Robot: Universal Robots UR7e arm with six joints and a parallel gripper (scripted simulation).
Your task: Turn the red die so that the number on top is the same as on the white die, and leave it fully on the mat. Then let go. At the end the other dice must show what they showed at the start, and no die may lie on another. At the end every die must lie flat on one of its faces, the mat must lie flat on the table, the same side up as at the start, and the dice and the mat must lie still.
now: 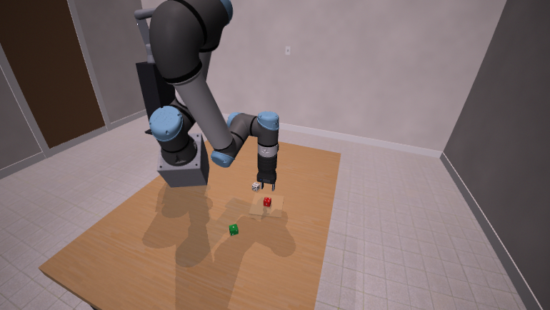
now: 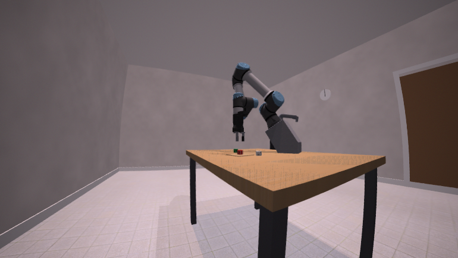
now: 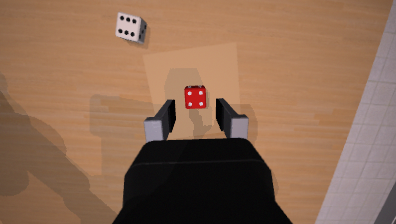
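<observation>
Now: the red die 90 mm below my hand. From my hand the other things lie so: white die (100 mm below, 90 mm behind, 80 mm to the left); then green die (200 mm to the right, 100 mm below, 60 mm behind); then tan mat (110 mm below).
</observation>
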